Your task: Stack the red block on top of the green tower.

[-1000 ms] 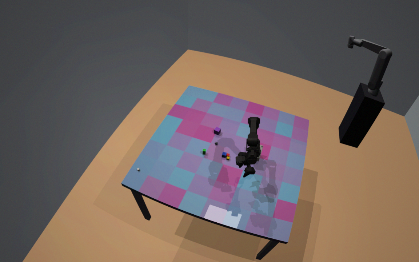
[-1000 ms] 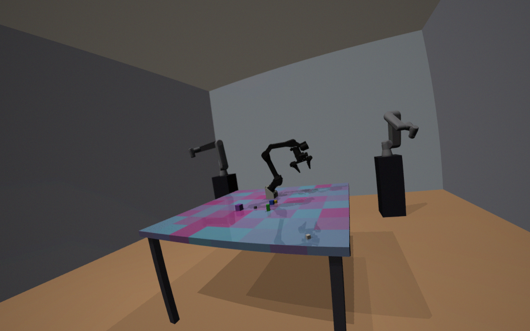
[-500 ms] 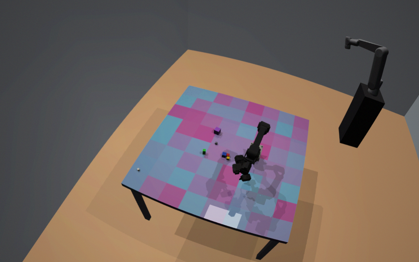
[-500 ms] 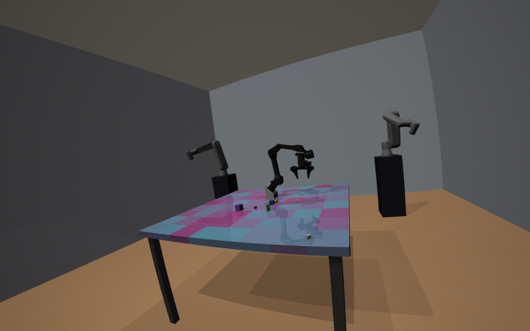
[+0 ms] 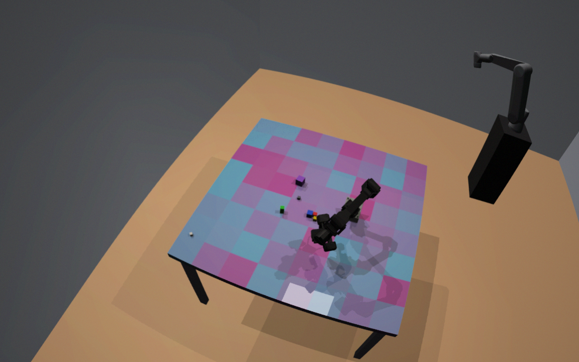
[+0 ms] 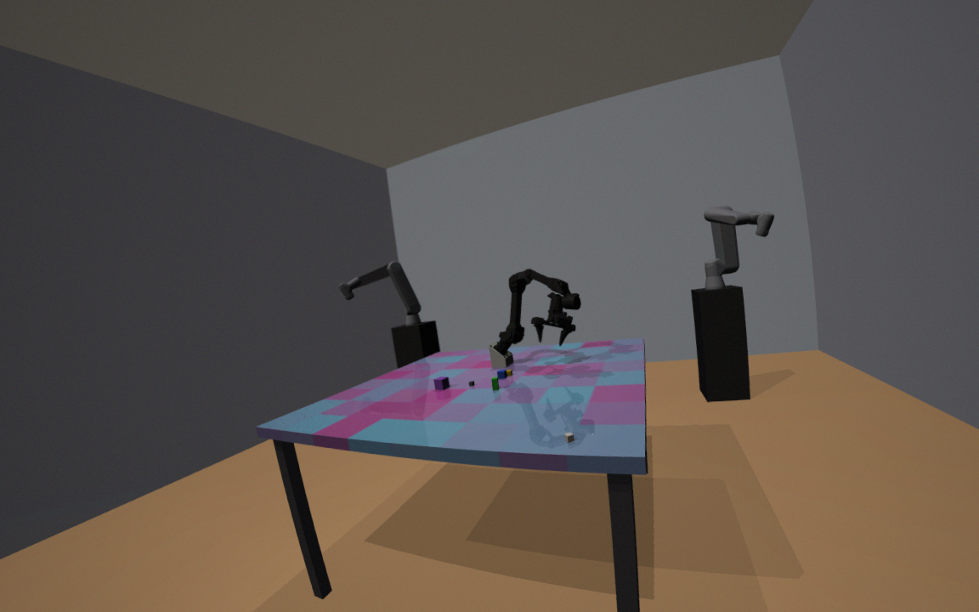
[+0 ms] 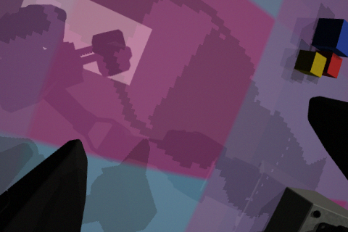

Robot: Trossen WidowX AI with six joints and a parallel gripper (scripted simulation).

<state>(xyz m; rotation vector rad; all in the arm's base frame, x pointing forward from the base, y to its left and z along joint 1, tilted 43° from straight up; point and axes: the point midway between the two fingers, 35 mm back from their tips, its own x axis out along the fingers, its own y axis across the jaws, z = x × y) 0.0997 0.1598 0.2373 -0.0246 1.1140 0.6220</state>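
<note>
Right now the small yellow block is 70 mm ahead of my gripper tip, 170 mm to the right of it and 100 mm below it. Round my gripper tip: tiny dark cube 210 mm ahead, 290 mm to the right, 100 mm below; then blue block 110 mm ahead, 190 mm to the right, 90 mm below; then red block 80 mm ahead, 200 mm to the right, 90 mm below.
</note>
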